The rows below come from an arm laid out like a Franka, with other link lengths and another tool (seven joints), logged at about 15 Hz.
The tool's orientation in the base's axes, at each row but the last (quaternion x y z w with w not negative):
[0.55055, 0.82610, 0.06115, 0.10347]
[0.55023, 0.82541, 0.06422, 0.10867]
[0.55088, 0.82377, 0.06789, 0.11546]
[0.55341, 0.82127, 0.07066, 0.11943]
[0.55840, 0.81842, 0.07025, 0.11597]
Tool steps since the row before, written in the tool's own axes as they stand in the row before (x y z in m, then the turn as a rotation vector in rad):
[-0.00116, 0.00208, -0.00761, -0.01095, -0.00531, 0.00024]
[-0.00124, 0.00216, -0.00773, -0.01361, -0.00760, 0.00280]
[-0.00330, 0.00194, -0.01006, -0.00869, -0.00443, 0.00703]
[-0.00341, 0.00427, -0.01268, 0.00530, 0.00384, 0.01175]
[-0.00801, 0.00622, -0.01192, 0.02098, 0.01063, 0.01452]
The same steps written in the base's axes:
[0.00048, -0.00017, 0.00796, -0.00063, -0.01215, -0.00024]
[0.00046, -0.00020, 0.00811, -0.00105, -0.01553, -0.00295]
[0.00027, -0.00215, 0.01054, 0.00110, -0.00983, -0.00683]
[0.00155, -0.00134, 0.01365, 0.00475, 0.00617, -0.01097]
[0.00519, -0.00500, 0.01389, 0.00611, 0.02320, -0.01372]

